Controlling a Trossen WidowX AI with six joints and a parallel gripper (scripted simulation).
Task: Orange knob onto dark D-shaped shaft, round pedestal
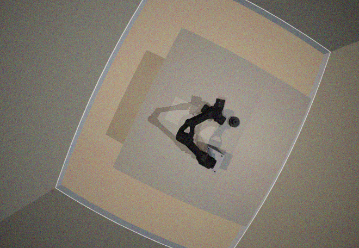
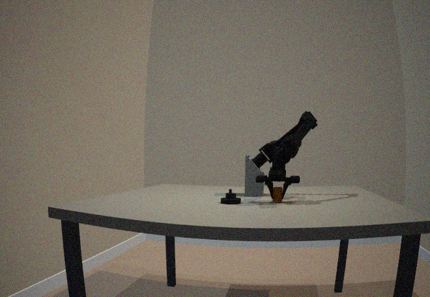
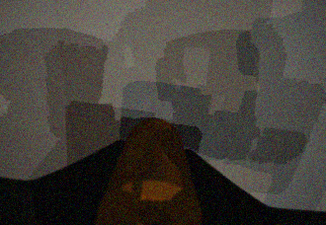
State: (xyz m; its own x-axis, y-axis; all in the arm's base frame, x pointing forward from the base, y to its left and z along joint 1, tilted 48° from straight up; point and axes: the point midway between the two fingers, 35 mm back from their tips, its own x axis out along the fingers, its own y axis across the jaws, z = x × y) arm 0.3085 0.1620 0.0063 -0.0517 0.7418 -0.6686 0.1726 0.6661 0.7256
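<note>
Right now the dark round pedestal is 20 mm ahead of my gripper tip, 200 mm to the right of it and 20 mm above it. Also, from my gripper tip: orange knob 20 mm above.
</note>
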